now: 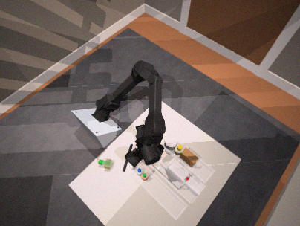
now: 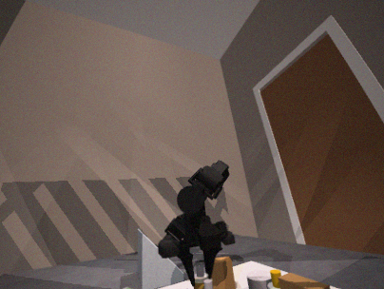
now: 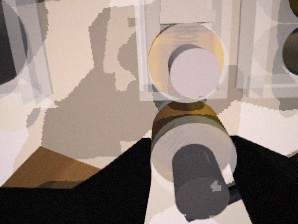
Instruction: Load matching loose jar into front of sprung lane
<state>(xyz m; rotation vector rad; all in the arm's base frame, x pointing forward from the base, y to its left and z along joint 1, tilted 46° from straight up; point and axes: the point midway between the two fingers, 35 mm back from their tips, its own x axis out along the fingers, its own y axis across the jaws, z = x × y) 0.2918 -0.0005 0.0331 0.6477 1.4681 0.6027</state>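
The black rod is 60 mm to the right of my gripper tip, 60 mm behind it and 40 mm below it. The rest, counted from my gripper tip: clear lane rack: 180 mm ahead, 30 mm below, 20 mm to the left; yellow-lidded jar: 120 mm to the left, 110 mm ahead, 10 mm below; grey round thing: 130 mm to the left, 60 mm ahead, 20 mm below.
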